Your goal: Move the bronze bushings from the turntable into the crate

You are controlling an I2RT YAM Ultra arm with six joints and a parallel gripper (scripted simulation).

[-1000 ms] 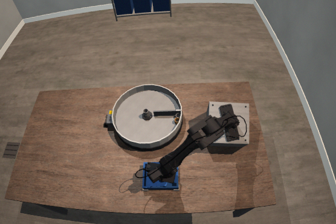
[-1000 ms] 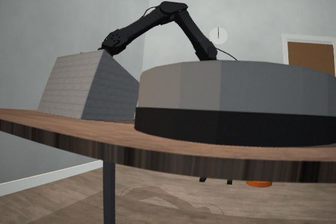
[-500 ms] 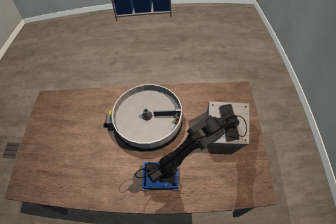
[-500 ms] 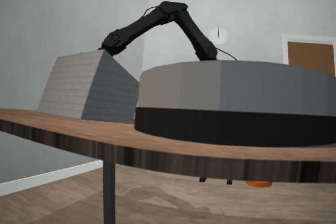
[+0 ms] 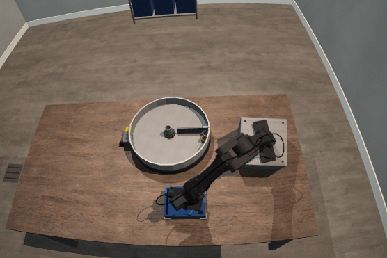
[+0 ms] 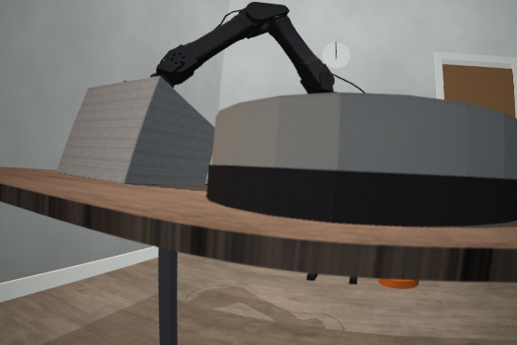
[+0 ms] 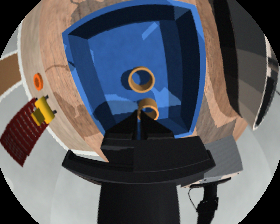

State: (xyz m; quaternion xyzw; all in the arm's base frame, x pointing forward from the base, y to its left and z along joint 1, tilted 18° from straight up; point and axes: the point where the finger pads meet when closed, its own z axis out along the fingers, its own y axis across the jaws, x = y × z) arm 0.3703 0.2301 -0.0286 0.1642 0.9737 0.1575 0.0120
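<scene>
The blue crate lies 50 mm ahead of my hand, 20 mm to the right of it and 10 mm below it. The rest, counted from my hand: grey turntable (80 mm ahead, 400 mm to the right, 20 mm above).
</scene>
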